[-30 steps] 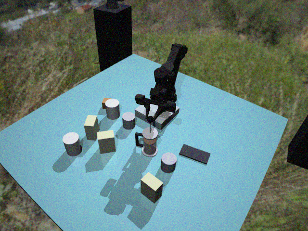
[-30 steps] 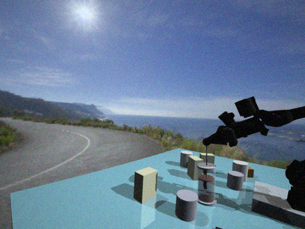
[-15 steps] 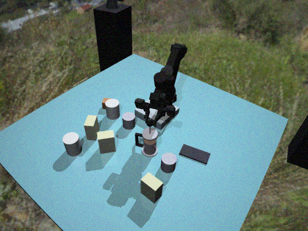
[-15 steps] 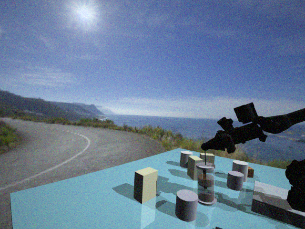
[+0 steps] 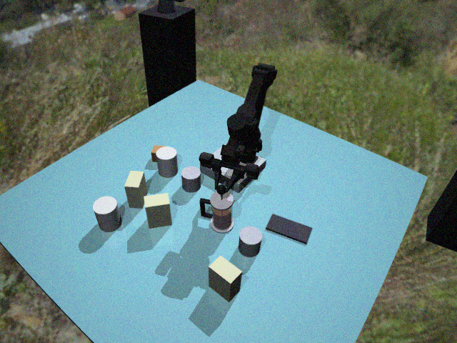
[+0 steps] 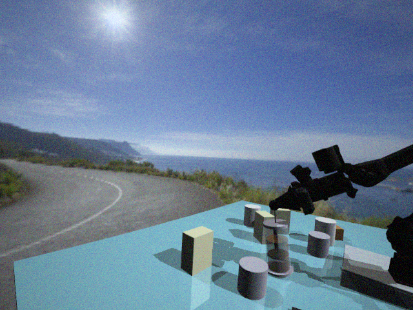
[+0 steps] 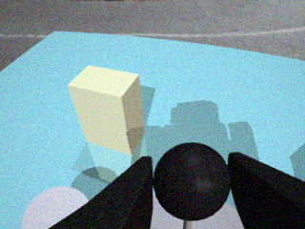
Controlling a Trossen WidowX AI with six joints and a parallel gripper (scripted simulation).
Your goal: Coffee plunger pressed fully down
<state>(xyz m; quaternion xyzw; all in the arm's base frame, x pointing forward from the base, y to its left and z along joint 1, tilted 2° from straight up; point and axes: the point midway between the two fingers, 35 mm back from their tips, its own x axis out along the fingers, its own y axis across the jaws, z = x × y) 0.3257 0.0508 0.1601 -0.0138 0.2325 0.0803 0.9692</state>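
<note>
The coffee press is 100 mm below my gripper tip, 20 mm to the right of it and 20 mm behind it. The rest, counted from my gripper tip: dark flat plate (210 mm to the left, 200 mm below, 130 mm behind).
</note>
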